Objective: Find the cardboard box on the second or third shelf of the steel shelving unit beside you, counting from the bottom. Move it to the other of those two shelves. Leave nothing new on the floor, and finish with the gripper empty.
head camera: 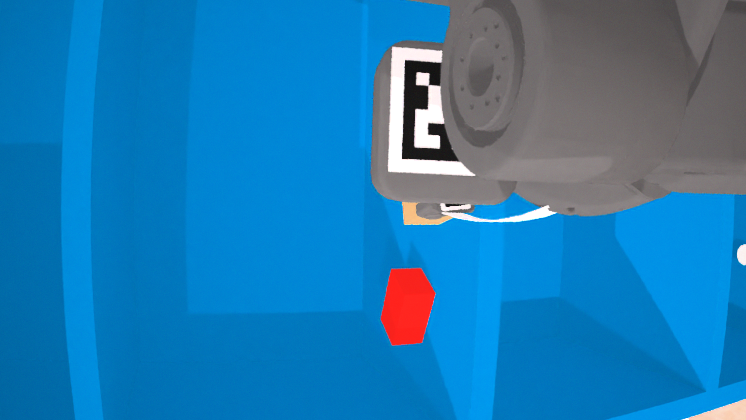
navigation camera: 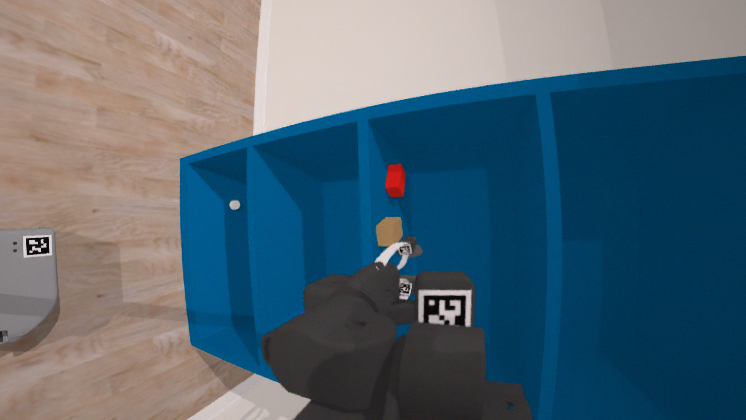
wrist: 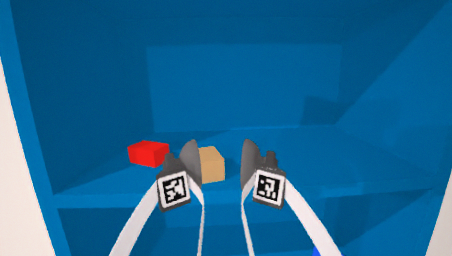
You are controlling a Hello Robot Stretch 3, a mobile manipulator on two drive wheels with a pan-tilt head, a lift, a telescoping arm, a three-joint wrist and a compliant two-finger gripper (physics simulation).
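Frame: origin at the robot's base, x left, y back, z up, level; centimetres.
Seen in the pictures: gripper, fingertip midpoint: (navigation camera: pixel 412 261).
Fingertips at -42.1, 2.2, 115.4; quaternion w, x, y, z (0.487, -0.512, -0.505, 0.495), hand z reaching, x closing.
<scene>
Offsets run from my fingertips to a thing's top centre, as dx, dy, dz.
The cardboard box {-29.5, -3.0, -11.3} (head camera: pixel 411 214) (navigation camera: pixel 388 231) (wrist: pixel 211 166) is a small tan block. It sits on the third board from the bottom of the blue shelving unit (head camera: pixel 485 313) (navigation camera: pixel 550 208) (wrist: pixel 100 200). My gripper (navigation camera: pixel 408 248) (wrist: pixel 220 156) is open and empty, in front of the box and apart from it. In the wrist view the box shows beyond the gap between the fingertips, left of its middle, and the left fingertip covers part of it. In the head view the arm and wrist hide most of the gripper and part of the box.
A red block {-38.2, -19.0, -11.8} (head camera: pixel 407 307) (navigation camera: pixel 395 180) (wrist: pixel 148 153) lies on the same shelf, left of the box in the wrist view. A white round object {-46.9, -15.9, -105.3} (head camera: pixel 741 254) (navigation camera: pixel 234 205) is in the bottom compartment. Part of a blue object (wrist: pixel 316 251) shows lower down. My grey base (navigation camera: pixel 26 281) stands on the floor.
</scene>
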